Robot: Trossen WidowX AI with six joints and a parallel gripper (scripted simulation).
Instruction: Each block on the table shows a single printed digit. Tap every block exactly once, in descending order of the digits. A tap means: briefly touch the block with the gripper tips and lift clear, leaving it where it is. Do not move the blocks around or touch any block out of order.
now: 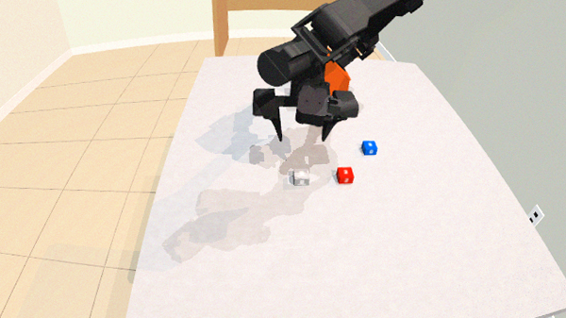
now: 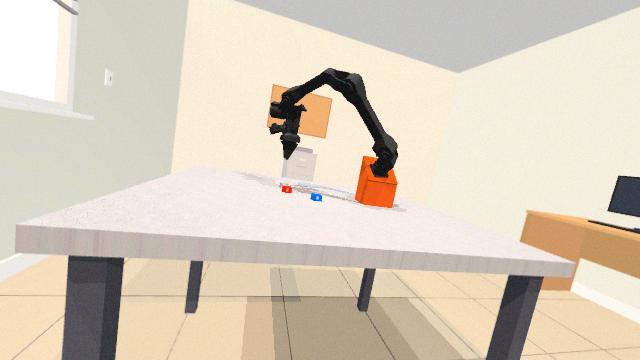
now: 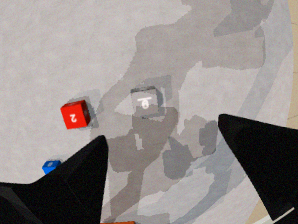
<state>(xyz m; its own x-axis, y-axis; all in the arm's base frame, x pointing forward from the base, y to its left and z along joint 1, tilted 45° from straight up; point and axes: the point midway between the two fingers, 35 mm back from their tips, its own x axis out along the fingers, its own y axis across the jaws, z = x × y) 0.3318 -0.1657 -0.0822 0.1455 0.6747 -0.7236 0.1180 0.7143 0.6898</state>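
The white-grey block is 1 cm behind my gripper tip, 1 cm to the left of it and 11 cm below it. From my gripper tip the other things lie so: blue block (8 cm behind, 20 cm to the left, 11 cm below); then red block (11 cm to the left, 11 cm below).
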